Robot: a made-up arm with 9 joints. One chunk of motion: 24 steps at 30 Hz.
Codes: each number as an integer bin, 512 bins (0 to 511) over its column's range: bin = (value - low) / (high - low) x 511, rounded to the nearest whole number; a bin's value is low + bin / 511 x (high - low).
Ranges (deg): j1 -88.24..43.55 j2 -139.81..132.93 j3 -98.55..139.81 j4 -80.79..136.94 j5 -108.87..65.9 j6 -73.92..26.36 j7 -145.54..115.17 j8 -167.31..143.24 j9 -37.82..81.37
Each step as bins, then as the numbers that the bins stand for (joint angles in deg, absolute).
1 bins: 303 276 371 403 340 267 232 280 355
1 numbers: -10.09 7.50 74.51 90.92 7.42 -21.52 -27.17 2.85 44.98
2 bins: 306 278 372 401 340 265 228 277 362
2 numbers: -9.32 8.57 74.97 90.07 7.42 -21.92 -29.22 1.03 46.62
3 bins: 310 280 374 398 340 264 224 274 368
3 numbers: -8.29 9.64 75.91 88.79 7.42 -22.11 -31.26 -0.79 48.02
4 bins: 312 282 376 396 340 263 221 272 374
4 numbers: -7.77 10.70 76.84 87.94 7.42 -22.31 -32.79 -2.01 49.41
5 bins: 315 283 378 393 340 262 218 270 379
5 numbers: -7.00 11.24 77.77 86.66 7.42 -22.50 -34.32 -3.22 50.58
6 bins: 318 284 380 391 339 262 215 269 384
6 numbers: -6.23 11.77 78.70 85.81 7.07 -22.50 -35.85 -3.83 51.75
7 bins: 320 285 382 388 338 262 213 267 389
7 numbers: -5.71 12.31 79.64 84.53 6.73 -22.50 -36.87 -5.05 52.91
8 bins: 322 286 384 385 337 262 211 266 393
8 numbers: -5.19 12.84 80.57 83.25 6.39 -22.50 -37.89 -5.65 53.85
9 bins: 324 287 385 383 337 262 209 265 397
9 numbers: -4.68 13.37 81.04 82.40 6.39 -22.50 -38.91 -6.26 54.78
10 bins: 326 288 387 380 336 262 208 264 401
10 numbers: -4.16 13.91 81.97 81.12 6.05 -22.50 -39.42 -6.87 55.71
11 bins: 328 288 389 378 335 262 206 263 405
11 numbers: -3.65 13.91 82.90 80.27 5.71 -22.50 -40.44 -7.48 56.65
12 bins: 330 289 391 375 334 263 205 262 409
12 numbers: -3.13 14.44 83.84 78.99 5.36 -22.31 -40.95 -8.08 57.58
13 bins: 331 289 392 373 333 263 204 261 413
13 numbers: -2.87 14.44 84.30 78.14 5.02 -22.31 -41.46 -8.69 58.51
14 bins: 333 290 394 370 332 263 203 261 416
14 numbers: -2.36 14.97 85.23 76.86 4.68 -22.31 -41.97 -8.69 59.21
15 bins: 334 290 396 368 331 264 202 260 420
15 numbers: -2.10 14.97 86.17 76.01 4.34 -22.11 -42.48 -9.30 60.14
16 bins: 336 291 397 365 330 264 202 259 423
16 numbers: -1.58 15.51 86.63 74.73 4.00 -22.11 -42.48 -9.91 60.84
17 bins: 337 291 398 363 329 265 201 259 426
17 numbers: -1.33 15.51 87.10 73.88 3.65 -21.92 -42.99 -9.91 61.54
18 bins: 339 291 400 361 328 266 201 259 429
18 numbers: -0.81 15.51 88.03 73.03 3.31 -21.72 -42.99 -9.91 62.24
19 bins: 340 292 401 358 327 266 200 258 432
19 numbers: -0.55 16.04 88.50 71.75 2.97 -21.72 -43.50 -10.52 62.94
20 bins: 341 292 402 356 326 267 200 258 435
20 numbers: -0.29 16.04 88.97 70.90 2.63 -21.52 -43.50 -10.52 63.64
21 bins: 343 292 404 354 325 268 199 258 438
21 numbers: 0.22 16.04 89.90 70.04 2.29 -21.33 -44.01 -10.52 64.34
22 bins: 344 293 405 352 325 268 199 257 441
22 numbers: 0.48 16.58 90.37 69.19 2.29 -21.33 -44.01 -11.12 65.04
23 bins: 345 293 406 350 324 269 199 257 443
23 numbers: 0.74 16.58 90.83 68.34 1.94 -21.13 -44.01 -11.12 65.51
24 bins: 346 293 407 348 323 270 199 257 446
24 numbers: 1.00 16.58 91.30 67.49 1.60 -20.93 -44.01 -11.12 66.21
